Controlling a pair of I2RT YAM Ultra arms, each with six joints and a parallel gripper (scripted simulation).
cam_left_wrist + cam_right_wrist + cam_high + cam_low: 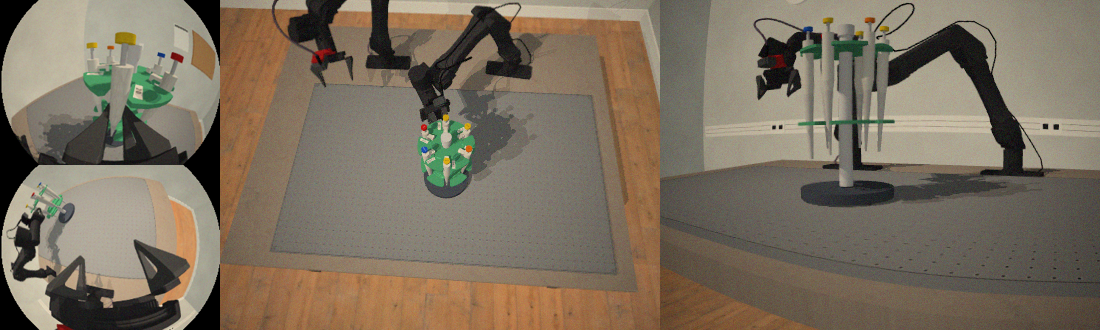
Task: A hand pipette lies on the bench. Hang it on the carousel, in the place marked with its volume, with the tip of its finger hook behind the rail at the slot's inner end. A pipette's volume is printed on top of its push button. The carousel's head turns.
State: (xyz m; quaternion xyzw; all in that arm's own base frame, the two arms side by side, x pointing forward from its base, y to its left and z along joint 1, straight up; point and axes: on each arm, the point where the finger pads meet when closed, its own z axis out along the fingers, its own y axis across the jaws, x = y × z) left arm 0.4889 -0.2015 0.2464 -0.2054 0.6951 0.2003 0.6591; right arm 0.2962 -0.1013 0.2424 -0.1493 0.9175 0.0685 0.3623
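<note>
The pipette is 20 mm ahead of my left hand and 20 mm below it.
</note>
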